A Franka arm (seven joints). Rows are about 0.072 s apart.
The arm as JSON. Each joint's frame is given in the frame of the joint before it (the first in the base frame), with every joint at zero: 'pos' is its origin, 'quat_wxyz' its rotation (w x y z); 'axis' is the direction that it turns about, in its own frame. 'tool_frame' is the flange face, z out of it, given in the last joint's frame.
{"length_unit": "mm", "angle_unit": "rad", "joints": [
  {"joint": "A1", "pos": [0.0, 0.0, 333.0], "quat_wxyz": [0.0, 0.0, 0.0, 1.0], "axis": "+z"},
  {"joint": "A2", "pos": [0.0, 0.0, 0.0], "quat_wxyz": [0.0, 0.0, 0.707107, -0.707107], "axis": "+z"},
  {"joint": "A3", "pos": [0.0, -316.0, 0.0], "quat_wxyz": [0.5, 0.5, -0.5, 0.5], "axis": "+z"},
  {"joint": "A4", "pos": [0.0, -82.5, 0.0], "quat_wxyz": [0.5, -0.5, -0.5, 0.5], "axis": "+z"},
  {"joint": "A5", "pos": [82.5, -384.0, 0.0], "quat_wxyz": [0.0, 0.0, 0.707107, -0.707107], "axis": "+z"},
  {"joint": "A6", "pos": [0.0, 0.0, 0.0], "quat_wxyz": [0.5, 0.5, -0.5, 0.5], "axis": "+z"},
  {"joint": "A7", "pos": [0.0, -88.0, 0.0], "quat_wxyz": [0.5, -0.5, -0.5, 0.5], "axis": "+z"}
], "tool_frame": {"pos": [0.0, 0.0, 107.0], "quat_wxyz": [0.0, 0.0, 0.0, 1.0]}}
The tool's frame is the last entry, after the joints.
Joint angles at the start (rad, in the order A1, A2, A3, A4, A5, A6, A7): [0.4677 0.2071 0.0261 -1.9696 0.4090 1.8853 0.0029]
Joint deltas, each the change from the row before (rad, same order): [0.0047 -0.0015 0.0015 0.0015 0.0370 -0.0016 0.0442]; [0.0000 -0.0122 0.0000 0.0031 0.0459 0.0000 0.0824]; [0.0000 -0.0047 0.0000 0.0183 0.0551 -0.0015 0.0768]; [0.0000 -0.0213 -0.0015 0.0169 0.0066 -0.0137 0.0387]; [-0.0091 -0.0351 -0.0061 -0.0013 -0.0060 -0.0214 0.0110]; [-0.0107 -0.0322 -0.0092 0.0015 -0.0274 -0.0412 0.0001]
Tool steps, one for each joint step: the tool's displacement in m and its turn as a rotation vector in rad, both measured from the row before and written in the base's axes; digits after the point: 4 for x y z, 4 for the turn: [-0.0023 0.0056 0.0024 0.0104 0.0240 -0.0534]; [-0.0003 0.0033 0.0095 0.0072 0.0275 -0.0977]; [0.0031 0.0058 0.0122 0.0206 0.0284 -0.0953]; [0.0012 0.0011 0.0192 0.0052 -0.0052 -0.0316]; [-0.0006 -0.0090 0.0182 0.0019 -0.0103 -0.0117]; [-0.0014 -0.0127 0.0158 -0.0153 -0.0059 0.0113]
